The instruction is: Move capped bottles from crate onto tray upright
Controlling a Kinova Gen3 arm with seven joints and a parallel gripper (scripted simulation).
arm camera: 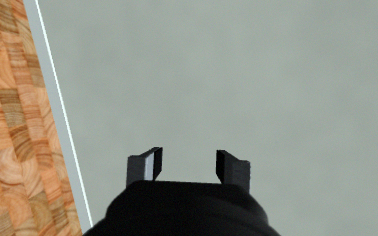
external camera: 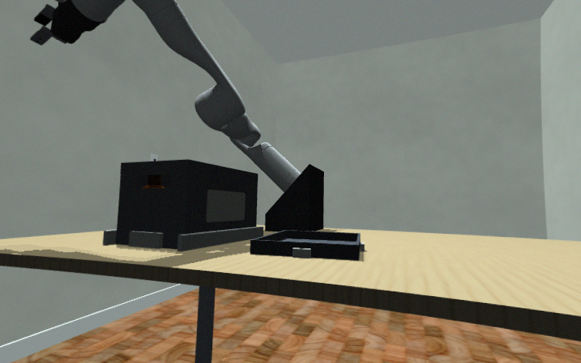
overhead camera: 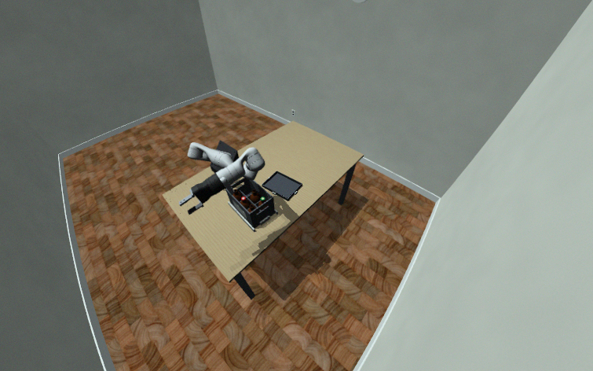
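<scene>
The dark crate lies 43 cm below my hand, 37 cm to the left of it and 11 cm behind it. The rest, counted from my hand: black tray (67 cm to the left, 50 cm below, 9 cm behind); then green-capped bottle (42 cm below, 40 cm to the left, 2 cm behind).
</scene>
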